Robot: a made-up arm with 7 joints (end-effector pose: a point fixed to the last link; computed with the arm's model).
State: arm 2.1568 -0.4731 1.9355 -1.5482 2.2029 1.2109 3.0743
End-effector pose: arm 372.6 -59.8 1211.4 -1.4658 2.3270 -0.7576
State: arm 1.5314 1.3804 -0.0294 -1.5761 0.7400 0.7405 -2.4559
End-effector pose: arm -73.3 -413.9 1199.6 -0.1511 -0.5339 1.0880
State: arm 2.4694 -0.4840 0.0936 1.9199 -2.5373 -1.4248 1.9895
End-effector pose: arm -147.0 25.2 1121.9 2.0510 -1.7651 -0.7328
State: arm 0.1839 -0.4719 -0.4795 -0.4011 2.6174 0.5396 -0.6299
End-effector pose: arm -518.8 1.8 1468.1 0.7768 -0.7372 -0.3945
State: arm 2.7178 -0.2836 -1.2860 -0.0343 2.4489 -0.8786 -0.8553
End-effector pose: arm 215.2 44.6 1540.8 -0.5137 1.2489 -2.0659
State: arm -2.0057 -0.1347 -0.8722 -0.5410 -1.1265 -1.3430 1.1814
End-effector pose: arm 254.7 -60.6 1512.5 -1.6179 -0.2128 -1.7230
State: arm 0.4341 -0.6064 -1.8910 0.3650 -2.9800 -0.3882 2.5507
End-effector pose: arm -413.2 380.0 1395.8 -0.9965 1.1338 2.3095
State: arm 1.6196 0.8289 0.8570 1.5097 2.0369 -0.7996 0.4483
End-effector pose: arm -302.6 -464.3 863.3 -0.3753 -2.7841 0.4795
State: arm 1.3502 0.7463 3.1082 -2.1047 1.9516 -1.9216 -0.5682
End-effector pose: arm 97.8 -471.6 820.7 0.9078 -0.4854 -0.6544
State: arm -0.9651 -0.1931 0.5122 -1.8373 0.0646 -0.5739 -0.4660
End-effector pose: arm -371.1 -229.8 1030.7 -1.1447 -2.2681 0.2429
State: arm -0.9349 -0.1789 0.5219 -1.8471 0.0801 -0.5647 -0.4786
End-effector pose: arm -376.1 -210.9 1033.6 -1.1896 -2.2300 0.2375
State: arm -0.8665 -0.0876 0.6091 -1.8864 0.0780 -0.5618 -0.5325
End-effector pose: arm -374.3 -132.6 1054.3 -1.4383 -2.0772 0.2661
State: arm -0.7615 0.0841 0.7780 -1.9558 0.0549 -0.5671 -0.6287
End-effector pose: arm -338.3 1.2 1077.1 -1.8743 -1.7610 0.3534
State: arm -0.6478 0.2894 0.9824 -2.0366 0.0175 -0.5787 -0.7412
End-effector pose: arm -257.1 135.3 1073.7 -2.3382 -1.3163 0.5080
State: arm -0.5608 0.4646 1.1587 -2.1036 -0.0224 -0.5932 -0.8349
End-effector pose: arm -170.2 219.5 1045.8 -2.6738 -0.8869 0.6878
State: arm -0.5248 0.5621 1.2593 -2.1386 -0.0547 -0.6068 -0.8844
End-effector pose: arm -122.2 252.8 1022.0 -2.8377 -0.6399 0.8148
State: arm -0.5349 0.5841 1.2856 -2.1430 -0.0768 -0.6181 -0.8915
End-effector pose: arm -115.9 258.1 1016.7 -2.8815 -0.6026 0.8590
